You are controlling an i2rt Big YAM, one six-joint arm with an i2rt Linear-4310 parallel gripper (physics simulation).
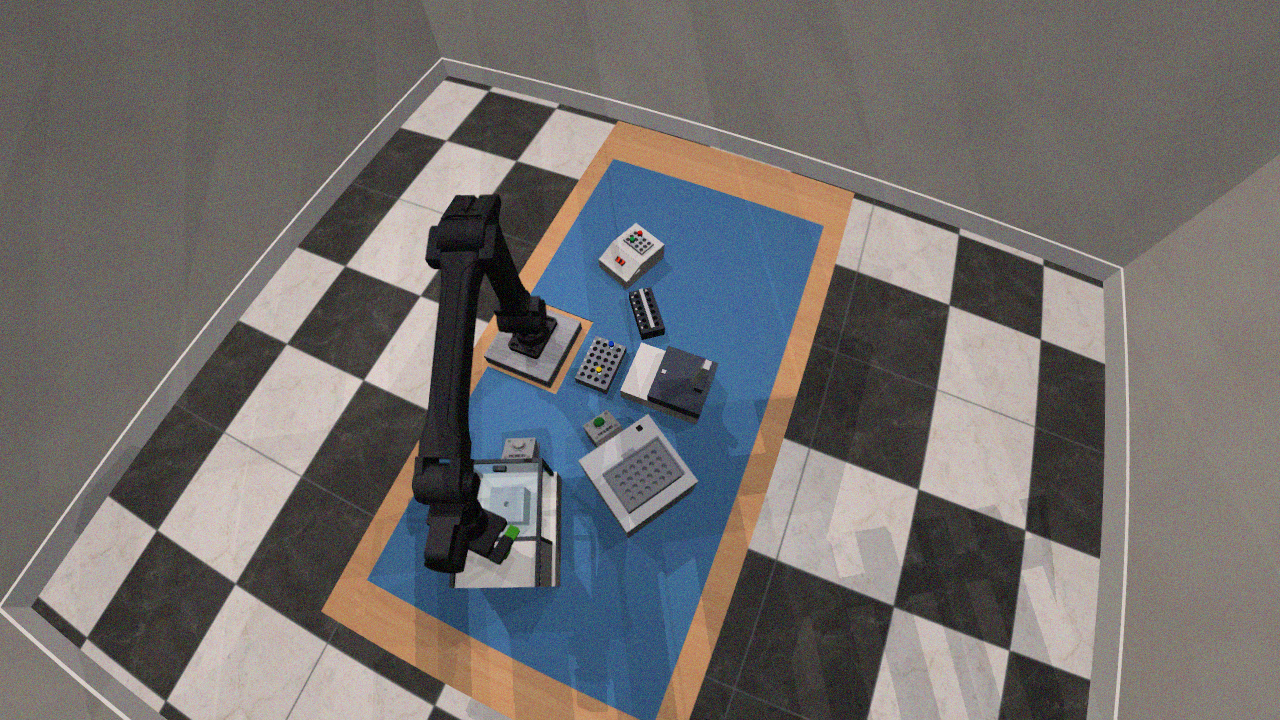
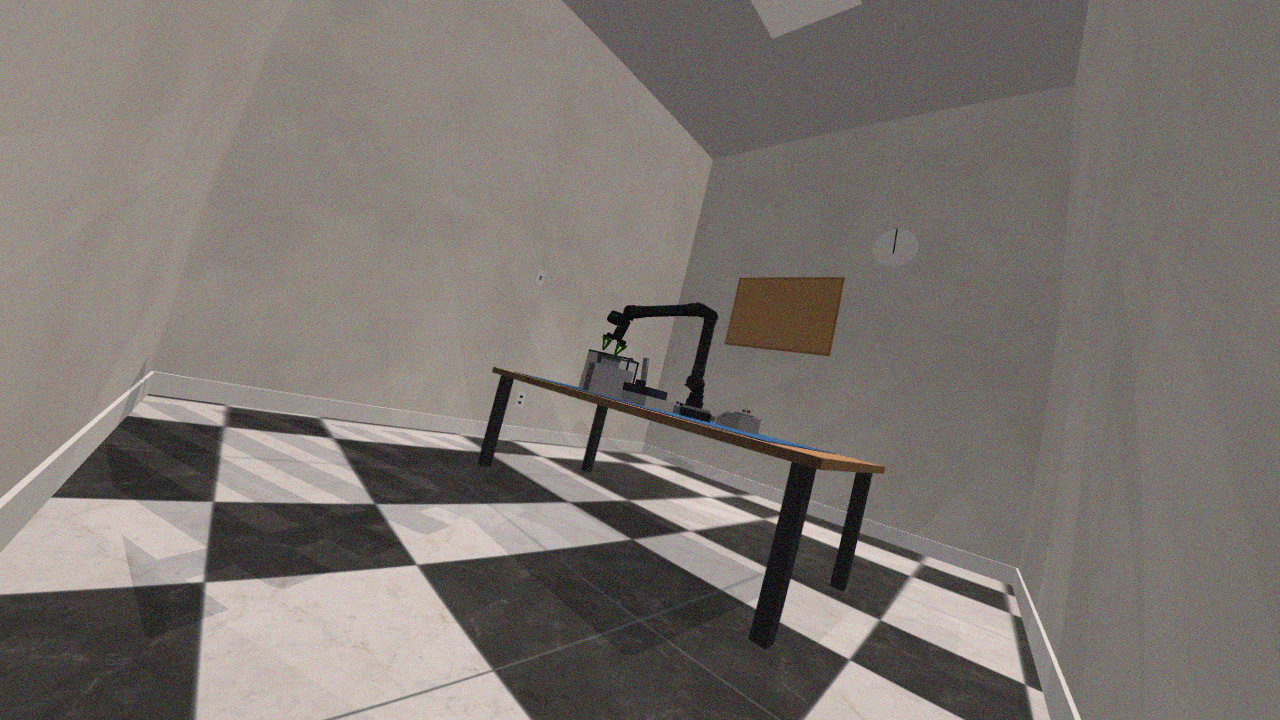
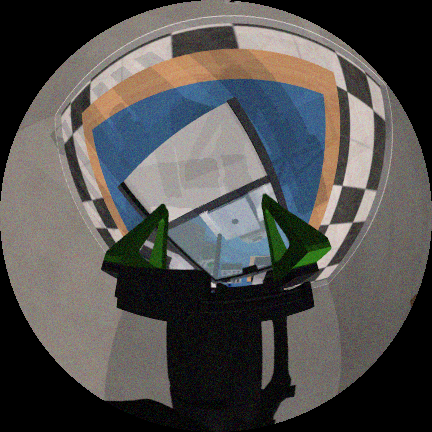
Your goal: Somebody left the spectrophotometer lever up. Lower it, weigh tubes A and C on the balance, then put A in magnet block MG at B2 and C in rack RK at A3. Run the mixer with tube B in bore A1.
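Pixels of known places: gripper, fingertip midpoint: (image 1: 484, 544) (image 2: 608, 352) (image 3: 212, 202); arm's base, origin of the base link: (image 1: 533, 335).
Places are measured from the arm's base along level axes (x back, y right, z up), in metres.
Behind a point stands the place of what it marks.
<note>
My gripper (image 1: 505, 543) @[x -0.189, y 0.494, z 0.190 m] (image 2: 612, 349) @[x -0.189, y 0.494, z 0.190 m] (image 3: 212, 202) @[x -0.189, y 0.494, z 0.190 m] is open and empty, with green fingers spread above the glass-sided balance (image 1: 501, 573) @[x -0.235, y 0.529, z 0.168 m] (image 2: 608, 379) (image 3: 200, 167) @[x -0.199, y 0.523, z 0.168 m]. The balance's pan (image 1: 508, 505) (image 3: 235, 221) shows through the glass and bears no tube that I can see. A grey rack (image 1: 585, 380) @[x -0.175, y 0.062, z -0.006 m] holds a blue-topped tube (image 1: 611, 343) @[x -0.200, y -0.046, z 0.019 m] and a yellow-topped tube (image 1: 598, 368) @[x -0.198, y 0.029, z 0.019 m]. A small white device (image 1: 617, 269) @[x -0.121, y -0.267, z 0.003 m] has red (image 1: 639, 233) @[x -0.145, y -0.368, z 0.052 m] and green (image 1: 632, 239) @[x -0.136, y -0.342, z 0.052 m] tops in its block. A black block (image 1: 646, 311) @[x -0.246, y -0.168, z 0.011 m] with a pale strip stands nearby. Tube letters and the lever's position are too small to read.
A white and dark-lidded instrument (image 1: 677, 380) @[x -0.390, y -0.003, z 0.044 m] stands right of the grey rack. A large white device with a grey bored plate (image 1: 642, 474) @[x -0.405, y 0.256, z 0.154 m] stands right of the balance. A green-button box (image 1: 600, 428) @[x -0.267, y 0.171, z 0.034 m] and a grey-knob box (image 1: 519, 446) @[x -0.114, y 0.281, z 0.037 m] sit close by on the blue mat (image 1: 716, 241) @[x -0.339, y -0.492, z -0.036 m].
</note>
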